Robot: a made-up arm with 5 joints.
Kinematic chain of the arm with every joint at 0, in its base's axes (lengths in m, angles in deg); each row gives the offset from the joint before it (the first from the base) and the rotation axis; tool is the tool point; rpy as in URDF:
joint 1: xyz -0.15 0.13 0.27 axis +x
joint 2: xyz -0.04 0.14 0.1 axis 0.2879 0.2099 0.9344
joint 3: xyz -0.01 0.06 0 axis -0.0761 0.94 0.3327
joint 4: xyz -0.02 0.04 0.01 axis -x
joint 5: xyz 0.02 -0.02 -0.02 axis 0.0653 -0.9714 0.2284
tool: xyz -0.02 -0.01 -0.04 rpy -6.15 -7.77 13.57
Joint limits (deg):
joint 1: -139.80..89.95
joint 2: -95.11..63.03
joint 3: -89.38..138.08
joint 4: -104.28..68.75
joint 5: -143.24..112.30
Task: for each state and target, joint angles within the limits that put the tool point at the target. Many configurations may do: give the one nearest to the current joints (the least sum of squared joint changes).
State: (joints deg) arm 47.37 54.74 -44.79 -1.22 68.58
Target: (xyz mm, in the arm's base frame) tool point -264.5 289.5 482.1
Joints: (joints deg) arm 27.21 63.03 -34.82 -41.76 56.90
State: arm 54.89 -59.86 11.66 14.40 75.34
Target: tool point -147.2 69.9 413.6
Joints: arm 83.32 -74.46 9.45 37.96 53.02
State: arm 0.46 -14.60 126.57 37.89 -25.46
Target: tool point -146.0 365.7 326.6
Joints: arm -18.04 -15.28 132.07 57.60 -63.16
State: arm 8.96 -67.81 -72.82 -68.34 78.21
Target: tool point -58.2 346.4 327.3
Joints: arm -20.15 -59.33 -65.17 -78.45 67.50
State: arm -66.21 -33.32 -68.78 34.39 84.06
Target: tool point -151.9 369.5 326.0
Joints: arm -22.36 -13.36 -82.51 -14.45 103.87
